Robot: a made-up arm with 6 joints.
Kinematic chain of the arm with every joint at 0, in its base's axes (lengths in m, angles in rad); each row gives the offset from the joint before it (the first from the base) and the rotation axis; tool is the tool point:
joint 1: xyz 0 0 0.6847 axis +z
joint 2: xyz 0.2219 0 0 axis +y
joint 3: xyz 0 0 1.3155 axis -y
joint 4: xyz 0 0 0.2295 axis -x
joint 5: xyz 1.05 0 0 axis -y
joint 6: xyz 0.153 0 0 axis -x
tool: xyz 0 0 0
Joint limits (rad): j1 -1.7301..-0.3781 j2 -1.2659..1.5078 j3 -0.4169..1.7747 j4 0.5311..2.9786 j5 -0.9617..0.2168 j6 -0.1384..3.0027
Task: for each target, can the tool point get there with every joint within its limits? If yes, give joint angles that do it. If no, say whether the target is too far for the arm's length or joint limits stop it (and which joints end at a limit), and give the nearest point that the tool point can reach.
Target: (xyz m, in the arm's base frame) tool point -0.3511 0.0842 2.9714
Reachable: yes | joints -0.5170 -0.5712 0.6814 1.6145 -0.7162 2.0478
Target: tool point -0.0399 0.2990 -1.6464
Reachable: no: joint limits stop it (at a limit: joint 1, joint 2, joint 3, joint 5) | nearest point 1.2156 -0.4736 -0.4261 | short by 1.914 m
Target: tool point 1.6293 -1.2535 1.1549
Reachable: yes | joints -0.6480 0.6197 -0.1127 2.7530 -0.2799 2.6842
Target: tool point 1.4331 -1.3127 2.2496
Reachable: yes | joints -0.7064 0.4478 0.5465 2.0365 -0.5235 0.5891
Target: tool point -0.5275 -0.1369 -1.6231
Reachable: no: joint limits stop it (at a limit: joint 1, joint 2, joint 3) | nearest point -0.2455 -1.2660 -0.4075 | short by 1.683 m
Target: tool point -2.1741 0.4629 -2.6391
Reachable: no: too far | nearest point -0.3039 -1.2899 -0.3977 | short by 3.405 m
